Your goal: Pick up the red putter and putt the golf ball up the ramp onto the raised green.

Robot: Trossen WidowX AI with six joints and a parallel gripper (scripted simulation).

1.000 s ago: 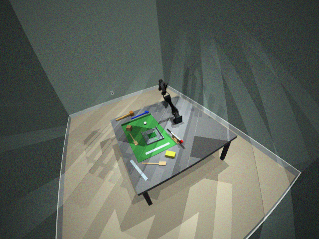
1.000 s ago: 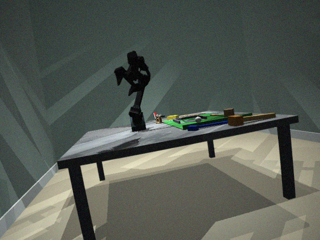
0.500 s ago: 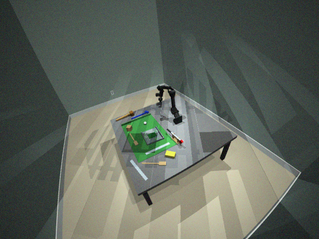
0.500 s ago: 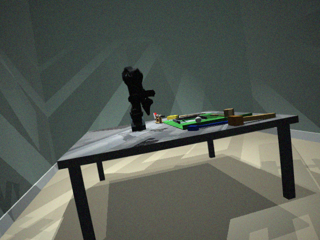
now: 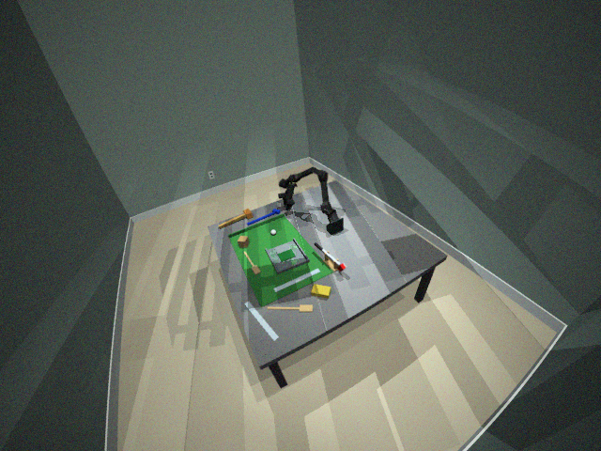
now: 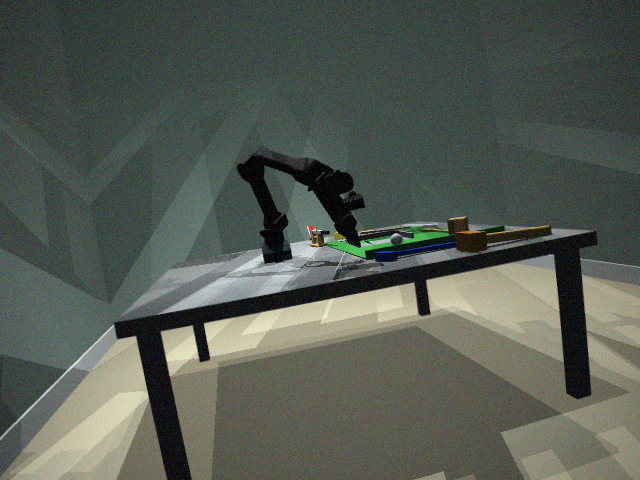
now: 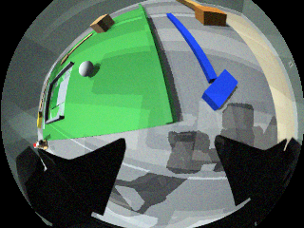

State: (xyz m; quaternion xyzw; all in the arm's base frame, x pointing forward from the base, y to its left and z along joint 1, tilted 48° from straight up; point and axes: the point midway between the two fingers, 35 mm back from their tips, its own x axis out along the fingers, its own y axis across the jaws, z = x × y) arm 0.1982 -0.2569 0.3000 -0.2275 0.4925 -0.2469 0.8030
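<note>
The white golf ball lies 190 mm ahead of my gripper tip, 170 mm to the left of it and 40 mm below it. The rest, counted from my gripper tip: green mat: 270 mm ahead, 360 mm to the left, 60 mm below; then wooden block: 420 mm ahead, 150 mm to the left, 30 mm below; then blue putter: 170 mm ahead, 80 mm to the right, 50 mm below.
</note>
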